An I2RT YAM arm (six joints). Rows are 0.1 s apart.
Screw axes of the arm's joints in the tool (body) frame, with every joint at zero. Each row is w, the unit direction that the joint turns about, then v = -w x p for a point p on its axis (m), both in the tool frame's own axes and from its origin. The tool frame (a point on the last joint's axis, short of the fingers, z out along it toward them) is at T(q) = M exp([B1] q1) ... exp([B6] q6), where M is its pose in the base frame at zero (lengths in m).
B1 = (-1, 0, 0, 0, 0.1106, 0)
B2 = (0, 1, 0, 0.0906, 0, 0.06)
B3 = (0, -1, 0, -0.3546, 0, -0.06)
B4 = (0, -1, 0, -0.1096, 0, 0)
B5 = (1, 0, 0, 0, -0.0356, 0)
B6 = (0, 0, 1, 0, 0, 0)
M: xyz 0.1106 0 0.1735 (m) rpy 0 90 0 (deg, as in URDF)
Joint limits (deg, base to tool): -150..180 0..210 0..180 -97..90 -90..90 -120..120
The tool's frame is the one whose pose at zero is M.
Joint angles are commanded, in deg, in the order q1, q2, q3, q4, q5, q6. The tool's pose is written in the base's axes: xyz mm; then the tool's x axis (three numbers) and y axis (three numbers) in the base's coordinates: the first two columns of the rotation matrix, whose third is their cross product. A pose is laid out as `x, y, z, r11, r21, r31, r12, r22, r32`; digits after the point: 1 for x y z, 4 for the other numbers.
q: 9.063 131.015 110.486 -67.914 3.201 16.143
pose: 441.4, 68.4, 173.5, -0.9915, 0.1229, -0.0416, 0.1248, 0.9911, -0.0461
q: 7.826 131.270 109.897 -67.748 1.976 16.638
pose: 441.8, 59.5, 168.9, -0.9879, 0.1531, -0.0246, 0.1537, 0.9877, -0.0286
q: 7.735 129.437 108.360 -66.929 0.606 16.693
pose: 437.7, 59.1, 175.7, -0.9871, 0.1558, -0.0364, 0.1559, 0.9878, -0.0001
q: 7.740 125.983 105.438 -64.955 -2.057 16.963
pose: 430.1, 59.7, 188.1, -0.9849, 0.1604, -0.0646, 0.1568, 0.9860, 0.0571
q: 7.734 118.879 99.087 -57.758 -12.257 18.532
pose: 416.9, 64.3, 211.9, -0.9736, 0.1812, -0.1385, 0.1398, 0.9540, 0.2651
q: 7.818 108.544 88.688 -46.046 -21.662 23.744
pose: 393.0, 67.2, 239.3, -0.9388, 0.2488, -0.2381, 0.1117, 0.8740, 0.4728
